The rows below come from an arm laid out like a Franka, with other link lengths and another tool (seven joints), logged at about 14 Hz.
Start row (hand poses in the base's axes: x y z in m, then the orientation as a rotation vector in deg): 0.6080 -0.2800 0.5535 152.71 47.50 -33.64
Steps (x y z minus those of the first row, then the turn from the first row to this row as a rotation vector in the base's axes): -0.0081 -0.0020 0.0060 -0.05 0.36 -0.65; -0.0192 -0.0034 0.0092 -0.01 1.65 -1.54; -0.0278 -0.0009 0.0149 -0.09 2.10 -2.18; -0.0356 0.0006 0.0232 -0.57 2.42 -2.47; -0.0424 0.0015 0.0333 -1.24 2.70 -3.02; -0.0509 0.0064 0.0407 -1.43 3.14 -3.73
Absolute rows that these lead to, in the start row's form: 0.5999 -0.2820 0.5595 153.00 46.74 -34.31; 0.5888 -0.2834 0.5627 153.42 45.95 -36.30; 0.5802 -0.2809 0.5684 153.66 45.20 -37.09; 0.5724 -0.2794 0.5767 153.34 44.67 -37.72; 0.5656 -0.2785 0.5868 153.00 43.70 -38.40; 0.5571 -0.2736 0.5942 153.15 42.79 -39.23
